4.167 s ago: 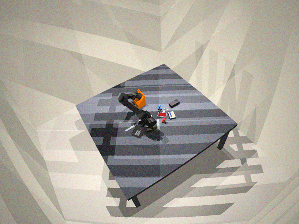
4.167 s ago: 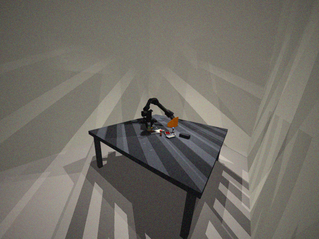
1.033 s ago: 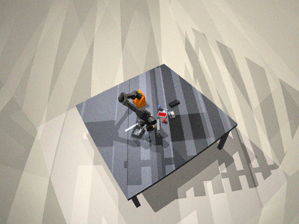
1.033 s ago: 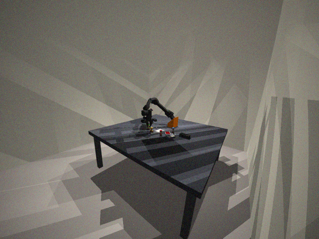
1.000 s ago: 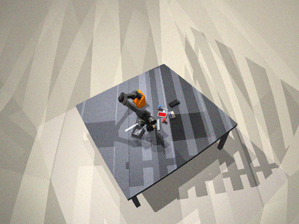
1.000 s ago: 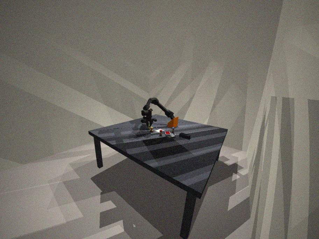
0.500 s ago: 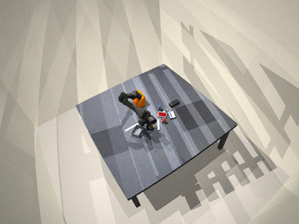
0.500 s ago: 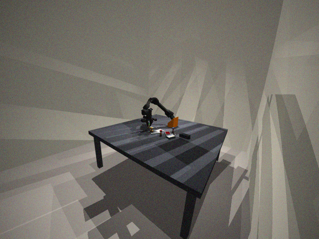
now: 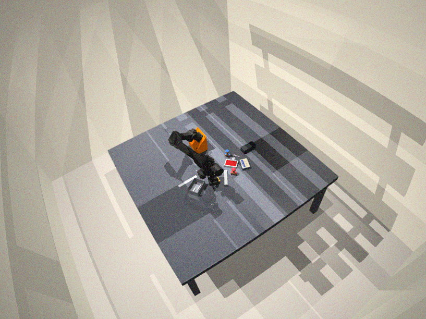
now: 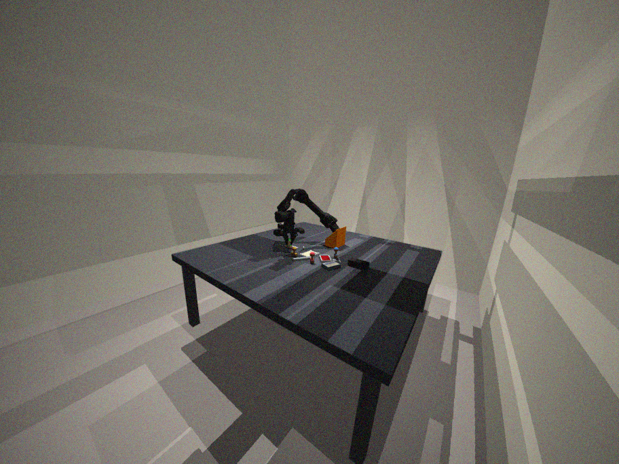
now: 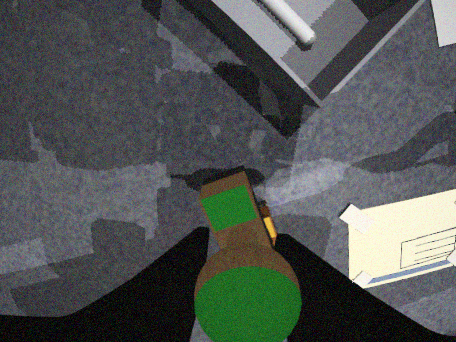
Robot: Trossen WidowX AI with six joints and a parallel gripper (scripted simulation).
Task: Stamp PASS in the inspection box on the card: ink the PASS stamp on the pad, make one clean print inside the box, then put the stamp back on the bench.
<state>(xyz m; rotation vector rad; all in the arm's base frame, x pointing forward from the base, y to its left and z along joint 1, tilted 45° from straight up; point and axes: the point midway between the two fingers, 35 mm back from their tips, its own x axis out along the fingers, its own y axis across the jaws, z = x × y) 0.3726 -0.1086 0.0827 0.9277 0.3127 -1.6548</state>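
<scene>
The red ink pad is 220 mm to the left of my gripper tip, 80 mm behind it and 60 mm below it. Round my gripper tip: grey bar (110 mm to the left, 60 mm below); yellow-topped stamp (50 mm below, 40 mm to the left); green-topped PASS stamp (right at my gripper tip).
</scene>
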